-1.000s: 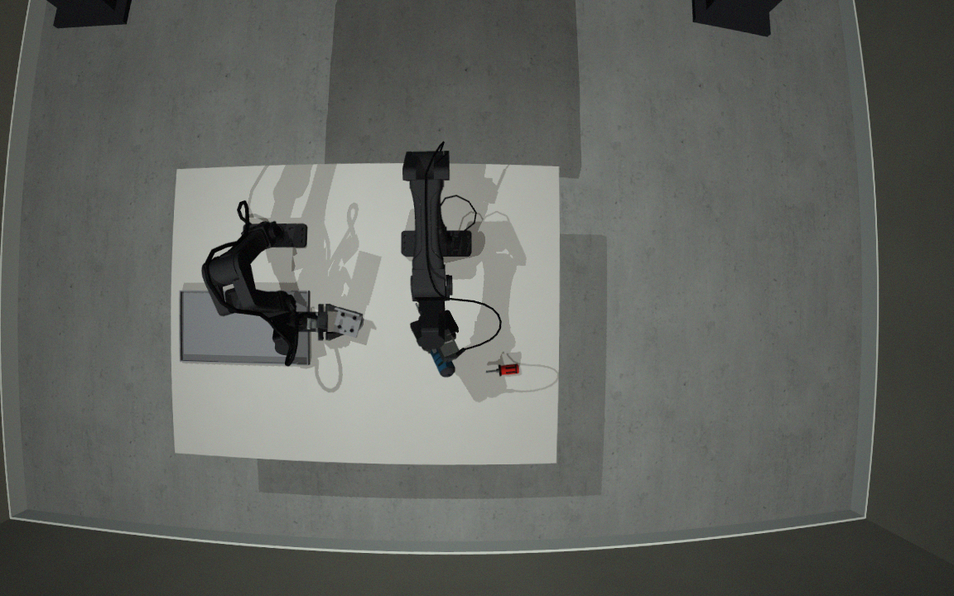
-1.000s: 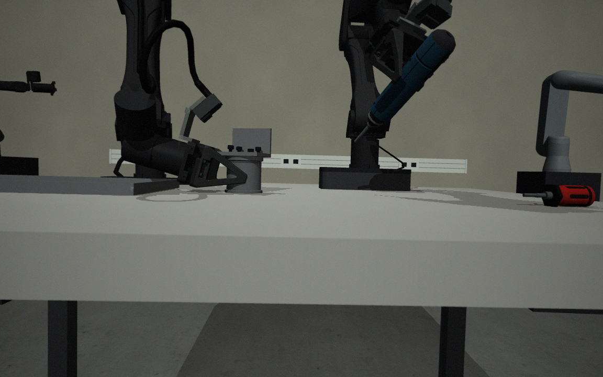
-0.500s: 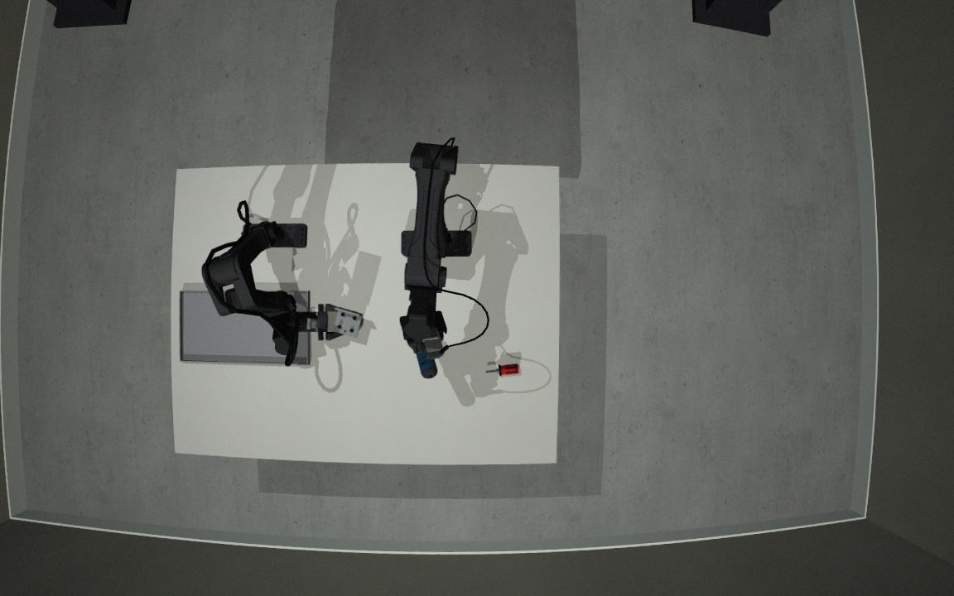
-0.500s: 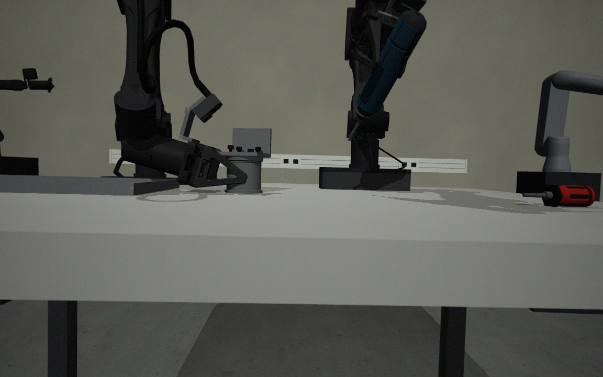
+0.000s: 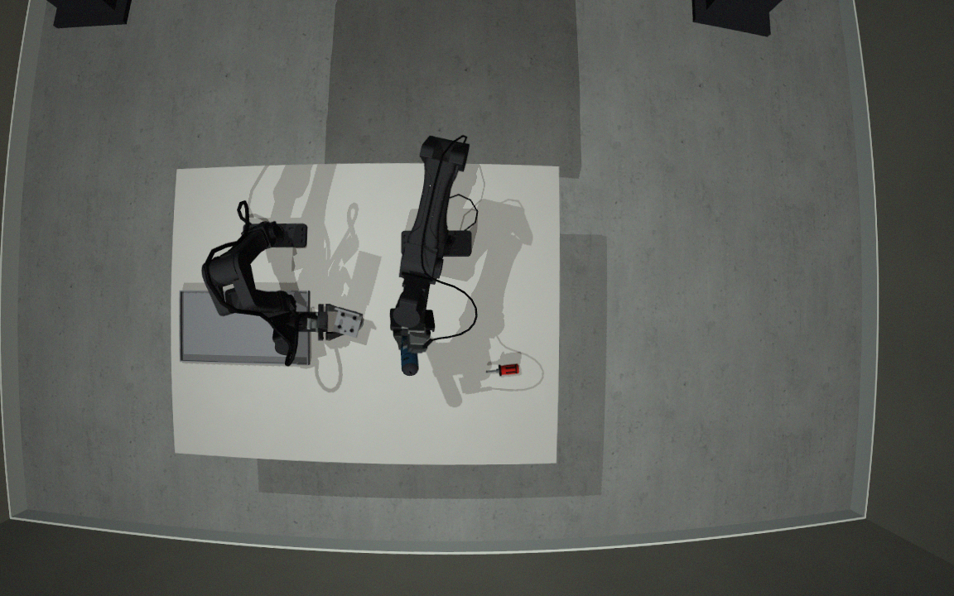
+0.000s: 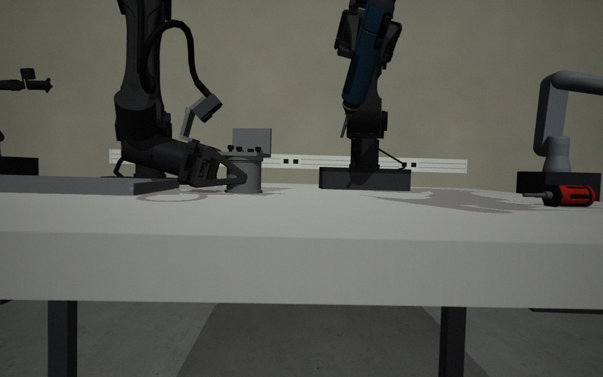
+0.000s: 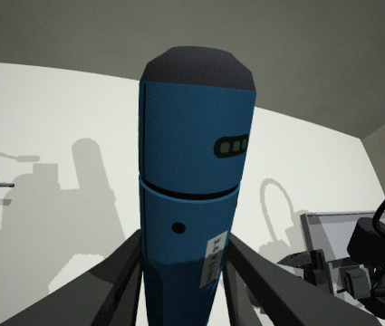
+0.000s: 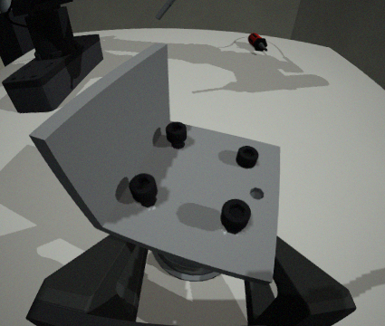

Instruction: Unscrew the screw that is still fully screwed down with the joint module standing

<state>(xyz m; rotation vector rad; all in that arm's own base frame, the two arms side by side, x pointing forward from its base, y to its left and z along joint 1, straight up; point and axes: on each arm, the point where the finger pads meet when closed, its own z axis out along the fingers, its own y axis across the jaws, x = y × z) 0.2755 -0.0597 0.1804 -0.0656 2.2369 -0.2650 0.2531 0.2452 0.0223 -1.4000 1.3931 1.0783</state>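
Now: right hand right at the joint module. Also, from my right hand: flat grey plate: 4 cm ahead, 34 cm to the right, 2 cm below; grey l-shaped bracket: 5 cm above; screwdriver bit: 4 cm behind, 17 cm to the left, 9 cm above.
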